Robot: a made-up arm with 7 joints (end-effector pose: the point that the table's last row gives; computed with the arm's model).
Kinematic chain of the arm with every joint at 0, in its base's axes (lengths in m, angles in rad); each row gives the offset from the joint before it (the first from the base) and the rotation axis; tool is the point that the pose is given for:
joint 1: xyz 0 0 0.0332 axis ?
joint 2: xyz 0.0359 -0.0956 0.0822 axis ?
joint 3: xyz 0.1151 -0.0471 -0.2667 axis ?
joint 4: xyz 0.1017 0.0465 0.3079 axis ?
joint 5: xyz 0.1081 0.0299 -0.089 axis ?
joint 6: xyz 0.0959 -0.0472 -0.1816 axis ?
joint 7: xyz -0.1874 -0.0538 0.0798 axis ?
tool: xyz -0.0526 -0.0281 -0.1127
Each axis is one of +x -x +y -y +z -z.
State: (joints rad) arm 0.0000 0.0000 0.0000 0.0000 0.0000 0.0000 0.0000
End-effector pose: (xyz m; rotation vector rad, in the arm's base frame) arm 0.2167 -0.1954 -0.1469 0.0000 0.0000 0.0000
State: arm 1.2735 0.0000 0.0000 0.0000 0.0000 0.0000 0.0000
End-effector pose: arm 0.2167 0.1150 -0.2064 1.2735 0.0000 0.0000
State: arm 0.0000 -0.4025 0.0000 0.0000 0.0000 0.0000 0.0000
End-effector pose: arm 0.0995 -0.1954 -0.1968 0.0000 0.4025 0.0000
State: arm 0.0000 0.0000 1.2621 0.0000 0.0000 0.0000 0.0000
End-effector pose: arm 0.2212 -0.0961 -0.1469 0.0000 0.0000 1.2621
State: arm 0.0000 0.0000 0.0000 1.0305 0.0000 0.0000 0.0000
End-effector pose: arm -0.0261 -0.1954 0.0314 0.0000 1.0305 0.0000
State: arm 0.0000 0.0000 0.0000 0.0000 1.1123 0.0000 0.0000
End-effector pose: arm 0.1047 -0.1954 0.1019 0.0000 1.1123 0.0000
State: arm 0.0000 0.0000 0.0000 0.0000 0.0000 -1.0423 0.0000
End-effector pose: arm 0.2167 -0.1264 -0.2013 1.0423 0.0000 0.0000
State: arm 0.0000 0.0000 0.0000 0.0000 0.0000 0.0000 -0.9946
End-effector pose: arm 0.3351 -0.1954 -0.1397 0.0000 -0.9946 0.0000
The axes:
joint 1: +x
joint 2: -y
joint 3: +z
joint 4: +y
joint 5: +y
joint 6: -x
joint 7: +y

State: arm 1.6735 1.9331 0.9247 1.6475 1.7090 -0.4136 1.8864
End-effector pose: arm -0.0444 -0.3894 -0.0606 -0.7007 -2.2678 -1.0927
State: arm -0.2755 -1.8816 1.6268 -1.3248 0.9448 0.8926 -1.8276
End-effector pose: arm 0.0693 0.1214 -0.0111 1.1161 -0.8797 0.1135
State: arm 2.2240 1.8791 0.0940 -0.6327 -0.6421 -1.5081 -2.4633
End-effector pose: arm -0.1299 -0.4101 -0.5404 0.6039 0.6864 0.2091
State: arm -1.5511 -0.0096 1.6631 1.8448 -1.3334 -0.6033 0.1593
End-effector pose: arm 0.1997 -0.1029 0.4453 -1.1780 1.8646 0.3709
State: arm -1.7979 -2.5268 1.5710 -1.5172 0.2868 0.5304 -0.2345
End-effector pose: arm -0.1233 -0.0412 -0.1431 -0.6275 0.2457 -0.8247
